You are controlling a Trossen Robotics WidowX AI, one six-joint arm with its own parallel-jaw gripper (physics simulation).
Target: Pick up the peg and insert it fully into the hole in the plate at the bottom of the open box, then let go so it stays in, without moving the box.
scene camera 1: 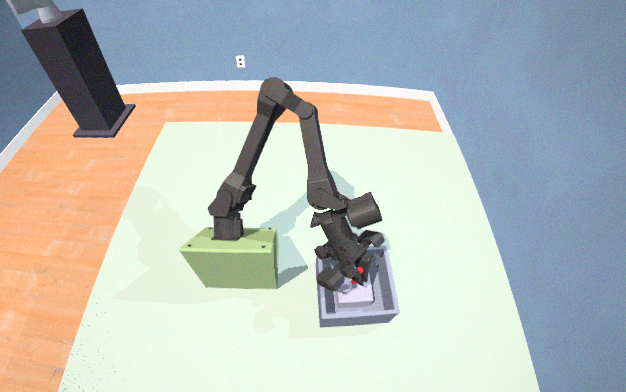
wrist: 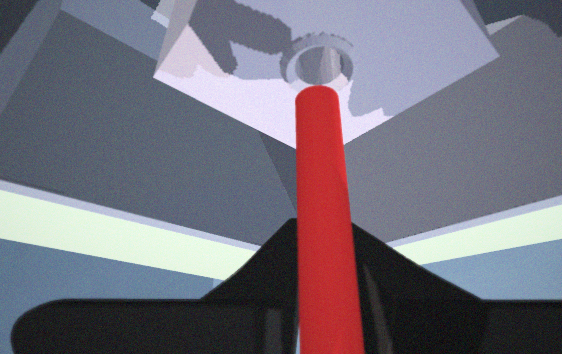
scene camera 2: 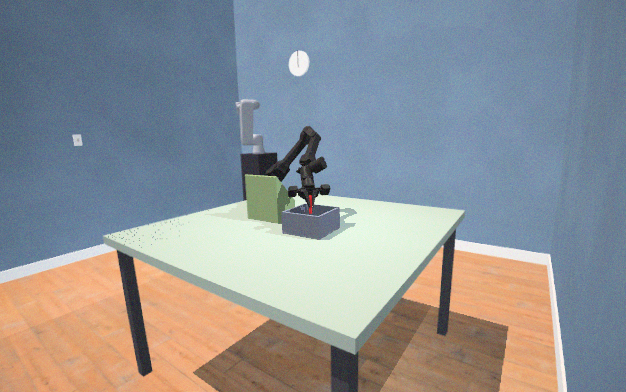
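Where they show: gripper, between the fingertips: [scene camera 1: 363, 283] [wrist: 316, 230] [scene camera 2: 311, 207]; arm's base, origin of its link: [scene camera 1: 228, 237] [scene camera 2: 268, 187].
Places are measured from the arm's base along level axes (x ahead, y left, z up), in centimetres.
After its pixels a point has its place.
Note:
The red peg [scene camera 1: 354, 281] @(y -6.8, x 32.2, z -6.7 cm) [scene camera 2: 311, 204] @(y -6.5, x 33.1, z -4.1 cm) [wrist: 324, 200] @(y -5.8, x 31.9, z -4.5 cm) is held between the fingers of my gripper [scene camera 1: 361, 277] @(y -8.0, x 34.3, z -4.9 cm) [scene camera 2: 310, 206] @(y -8.0, x 34.3, z -4.9 cm) [wrist: 316, 230] @(y -8.0, x 34.3, z -4.9 cm), which is shut on it over the open box. The grey-blue box [scene camera 1: 357, 319] @(y -15.9, x 33.3, z -9.4 cm) [scene camera 2: 305, 226] @(y -15.6, x 36.7, z -11.4 cm) [wrist: 150, 145] @(y -15.2, x 30.7, z -10.1 cm) stands on the table. The pale plate [scene camera 1: 356, 297] @(y -9.7, x 33.3, z -10.5 cm) [wrist: 410, 55] @(y -3.7, x 34.7, z -10.5 cm) lies at its bottom. The round hole [wrist: 318, 65] @(y -6.9, x 33.6, z -11.6 cm) shows in the wrist view directly beyond the peg's free end. The peg's end appears at the near rim of the hole and not inside it; the exact height gap is hard to tell. In scene camera 1 my fingers partly cover the peg.
The green base block [scene camera 1: 235, 267] @(y -7.3, x 3.0, z -1.4 cm) [scene camera 2: 263, 198] @(y -7.3, x 3.4, z -4.4 cm) of the arm stands to the left of the box in scene camera 1. The box walls surround the plate closely. The pale green table [scene camera 1: 425, 200] @(y 28.1, x 60.7, z -16.3 cm) [scene camera 2: 280, 270] @(y -45.8, x 50.2, z -16.3 cm) carries both. A dark pedestal [scene camera 1: 80, 75] stands beyond the table.

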